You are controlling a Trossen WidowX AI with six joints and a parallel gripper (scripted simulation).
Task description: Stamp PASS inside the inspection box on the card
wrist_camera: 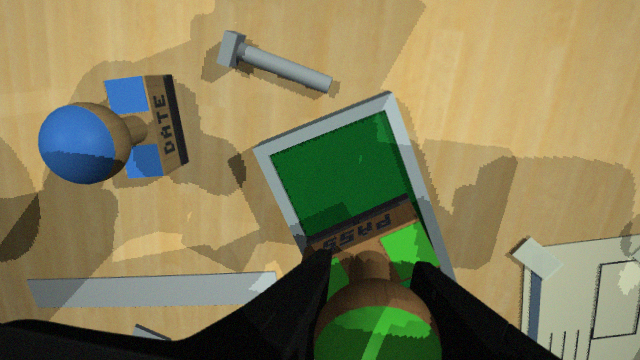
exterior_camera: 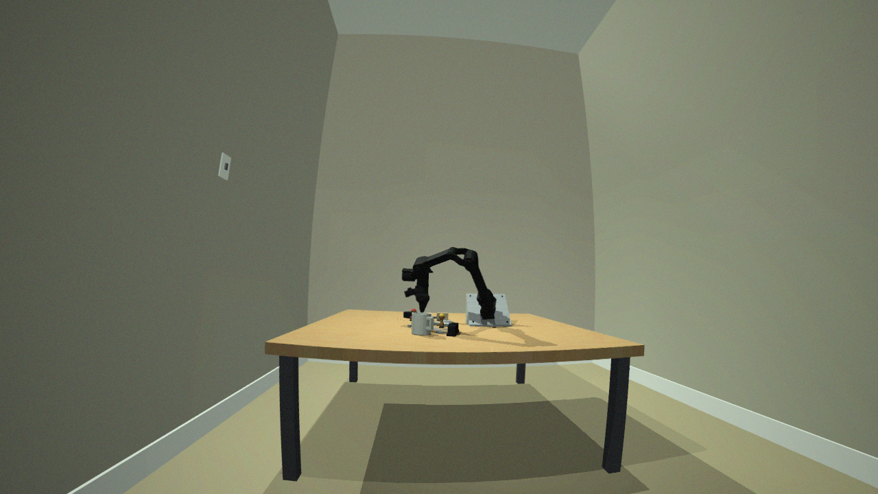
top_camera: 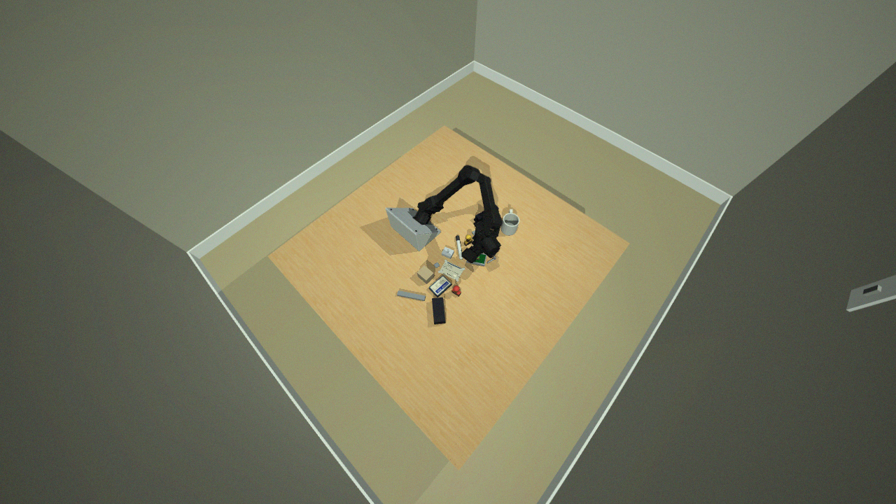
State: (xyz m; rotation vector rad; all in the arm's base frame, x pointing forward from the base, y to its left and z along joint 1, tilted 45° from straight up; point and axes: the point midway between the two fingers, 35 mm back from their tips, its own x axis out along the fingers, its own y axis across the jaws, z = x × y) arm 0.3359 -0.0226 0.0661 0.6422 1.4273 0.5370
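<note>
Right now my gripper tip is 6 cm above the green ink pad. Also, from my gripper tip: blue date stamp: 9 cm to the left, 4 cm below, 3 cm ahead; pass stamp: right at my gripper tip; yellow hold stamp: 9 cm behind, 5 cm to the left, 4 cm below.
</note>
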